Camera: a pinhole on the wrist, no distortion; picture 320 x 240 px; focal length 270.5 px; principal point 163.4 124.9 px. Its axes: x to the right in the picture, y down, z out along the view. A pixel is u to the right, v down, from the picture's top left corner.
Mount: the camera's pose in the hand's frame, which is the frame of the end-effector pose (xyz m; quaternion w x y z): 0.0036 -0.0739 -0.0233 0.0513 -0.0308 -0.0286 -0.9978
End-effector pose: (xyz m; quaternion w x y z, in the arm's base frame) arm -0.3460 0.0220 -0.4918 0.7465 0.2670 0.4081 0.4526
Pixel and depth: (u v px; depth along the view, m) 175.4 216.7 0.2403
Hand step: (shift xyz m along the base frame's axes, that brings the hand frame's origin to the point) 0.2571 -0.0559 0.0016
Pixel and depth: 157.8 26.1 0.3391
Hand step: 0.2340 0.0381 0.2087
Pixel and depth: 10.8 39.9 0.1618
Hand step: 0.1374 0.0822 0.0282
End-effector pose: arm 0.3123 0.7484 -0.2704 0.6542 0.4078 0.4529 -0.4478
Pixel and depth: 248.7 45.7 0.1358
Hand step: -0.0102 -0.1063 0.0587
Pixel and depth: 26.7 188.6 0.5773
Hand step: 0.0489 -0.6201 -0.2064
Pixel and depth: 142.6 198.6 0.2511
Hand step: -0.0586 -0.2583 0.0003
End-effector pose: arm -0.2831 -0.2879 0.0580 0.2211 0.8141 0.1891 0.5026
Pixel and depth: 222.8 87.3 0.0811
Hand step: 0.0428 0.0341 -0.0636
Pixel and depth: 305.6 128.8 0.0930
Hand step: 0.0424 0.0287 -0.0987
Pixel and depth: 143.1 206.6 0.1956
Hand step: 0.1617 0.0885 -0.1084
